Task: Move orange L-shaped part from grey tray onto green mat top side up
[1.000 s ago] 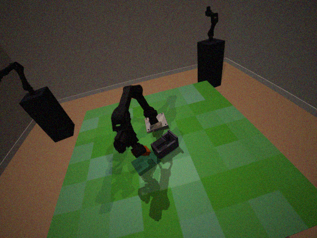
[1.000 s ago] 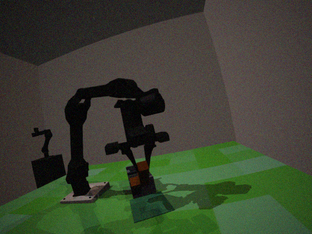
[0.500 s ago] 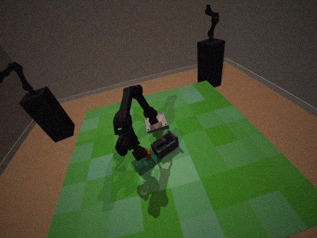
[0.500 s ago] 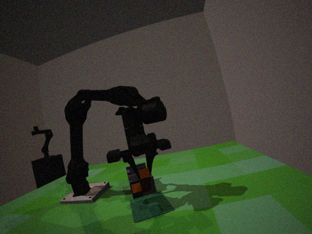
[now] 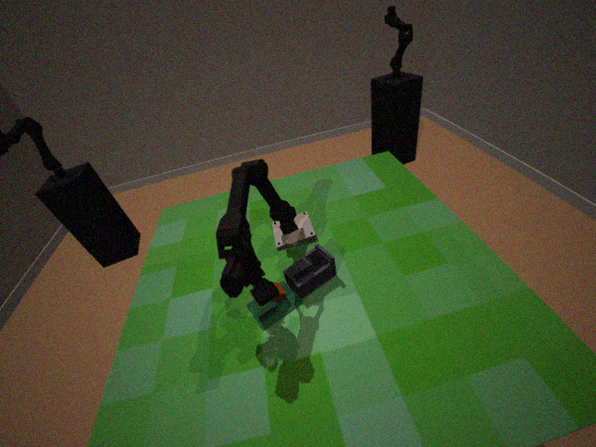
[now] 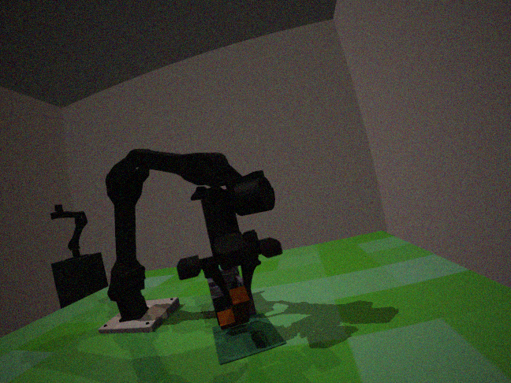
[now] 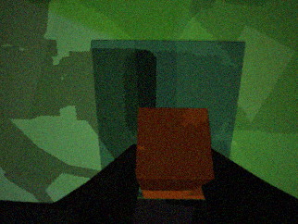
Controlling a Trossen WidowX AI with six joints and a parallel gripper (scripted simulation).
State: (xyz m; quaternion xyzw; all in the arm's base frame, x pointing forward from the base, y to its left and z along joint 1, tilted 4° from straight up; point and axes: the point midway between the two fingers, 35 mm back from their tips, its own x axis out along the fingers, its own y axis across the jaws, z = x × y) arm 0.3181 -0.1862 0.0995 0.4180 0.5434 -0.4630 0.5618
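Now: the orange L-shaped part 30 mm to the left of my gripper tip, 30 mm below it and 20 mm behind it. Also, from my gripper tip: green mat 90 mm below, 20 mm to the left, 10 mm behind.
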